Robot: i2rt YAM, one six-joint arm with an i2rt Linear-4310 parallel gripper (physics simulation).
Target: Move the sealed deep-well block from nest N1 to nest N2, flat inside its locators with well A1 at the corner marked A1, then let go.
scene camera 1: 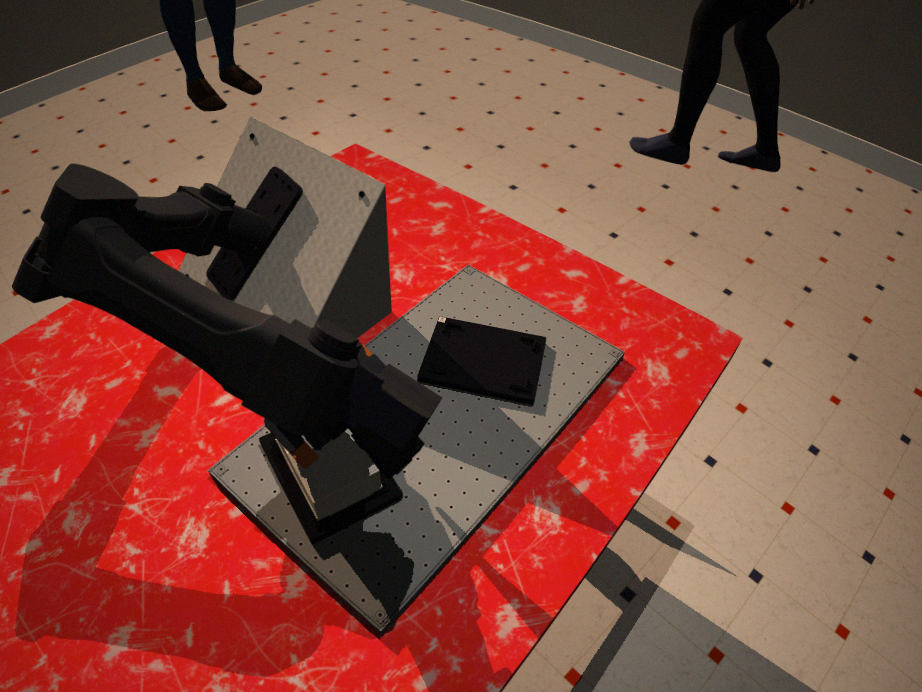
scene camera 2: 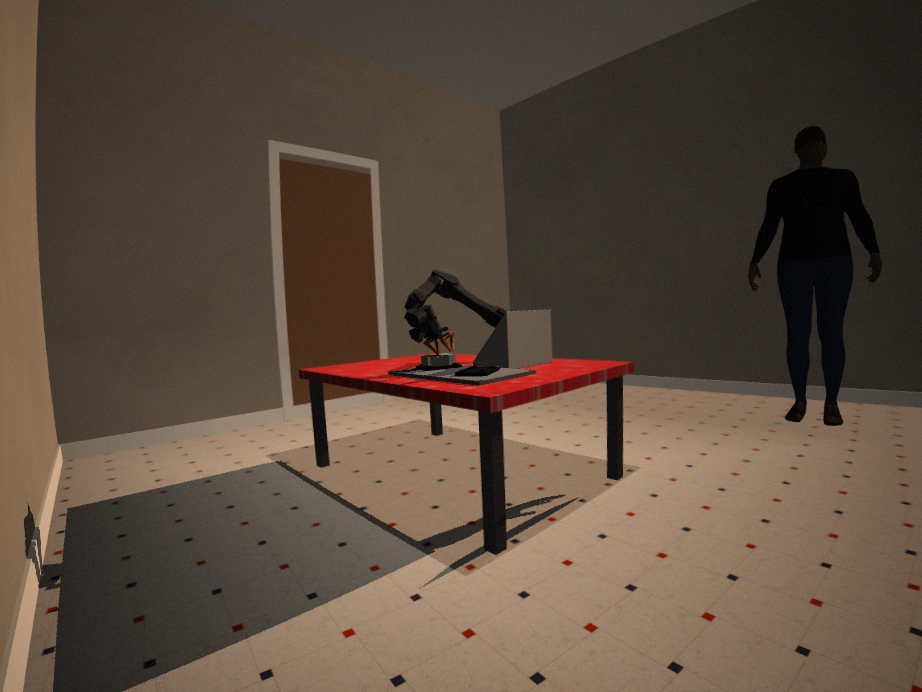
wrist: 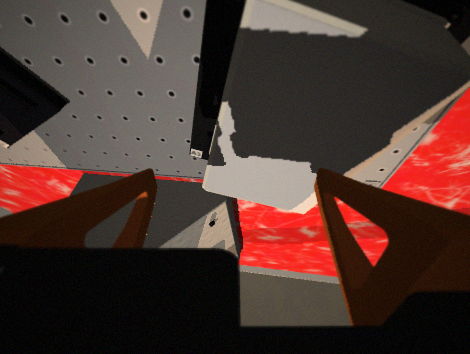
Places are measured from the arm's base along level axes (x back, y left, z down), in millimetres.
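Where they show: gripper, fingertip midpoint: (scene camera 2: 445, 352) (wrist: 235, 177); arm's base, origin of the base link: (scene camera 1: 254, 234) (scene camera 2: 515, 335).
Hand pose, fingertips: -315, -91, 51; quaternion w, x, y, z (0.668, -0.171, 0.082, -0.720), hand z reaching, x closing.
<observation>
Each offset is from my fingertips to the top centre of the thing, as dx, dy, dz. "*": to the spot under its first point. Level surfaces: height alone.
The sealed deep-well block {-17, -27, +8} (scene camera 1: 341, 480) (scene camera 2: 437, 360) (wrist: 305, 100), grey with a pale lid edge, sits in a black nest {-18, -28, +44} (scene camera 1: 316, 527) (wrist: 212, 75), taken as N1, on the perforated plate. A small white A1 label {* +46, +40, +50} (wrist: 196, 153) marks that nest's corner. The other black nest {-19, +243, +44} (scene camera 1: 484, 361) (scene camera 2: 476, 370) (wrist: 27, 100), N2, is empty, with a white mark {+74, +248, +50} (scene camera 1: 442, 320) at one corner. My gripper (scene camera 2: 439, 348) (wrist: 235, 177) is open over the block, its orange fingers wide apart and holding nothing. In scene camera 1 the arm hides part of the block and one finger.
The perforated grey plate {-32, +135, +61} (scene camera 1: 476, 439) lies on the red table {dz +75} (scene camera 1: 595, 283) (scene camera 2: 566, 370). A tall grey wedge-shaped stand (scene camera 1: 361, 260) (scene camera 2: 530, 338) rises beside the plate and the arm. A person (scene camera 2: 811, 223) stands beyond the table.
</observation>
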